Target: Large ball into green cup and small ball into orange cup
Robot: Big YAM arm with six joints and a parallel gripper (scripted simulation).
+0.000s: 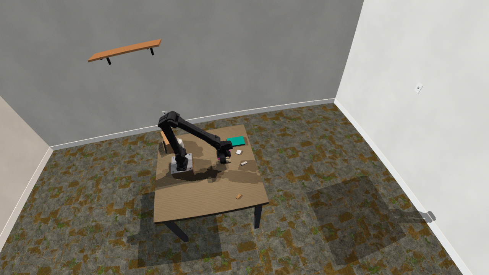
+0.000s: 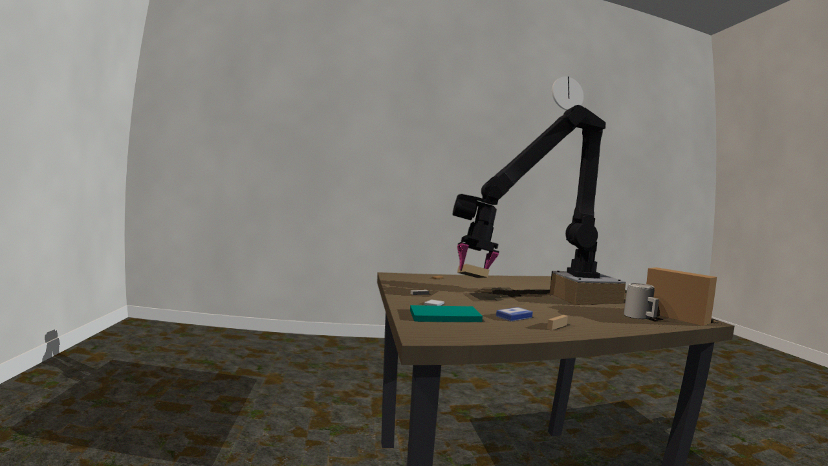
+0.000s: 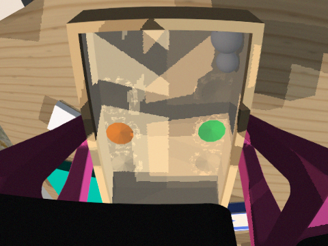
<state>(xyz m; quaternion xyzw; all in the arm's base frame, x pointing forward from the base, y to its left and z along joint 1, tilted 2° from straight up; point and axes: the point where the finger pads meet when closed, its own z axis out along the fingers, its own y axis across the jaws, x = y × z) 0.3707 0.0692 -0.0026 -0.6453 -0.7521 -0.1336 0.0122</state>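
My gripper is now 1 cm above the wooden puzzle. From my hand the other things lie so: white mug (47 cm behind, 19 cm to the left, 3 cm below); wooden block (19 cm behind, 31 cm to the left, 7 cm below); teal flat block (8 cm ahead, 25 cm to the left, 7 cm below).
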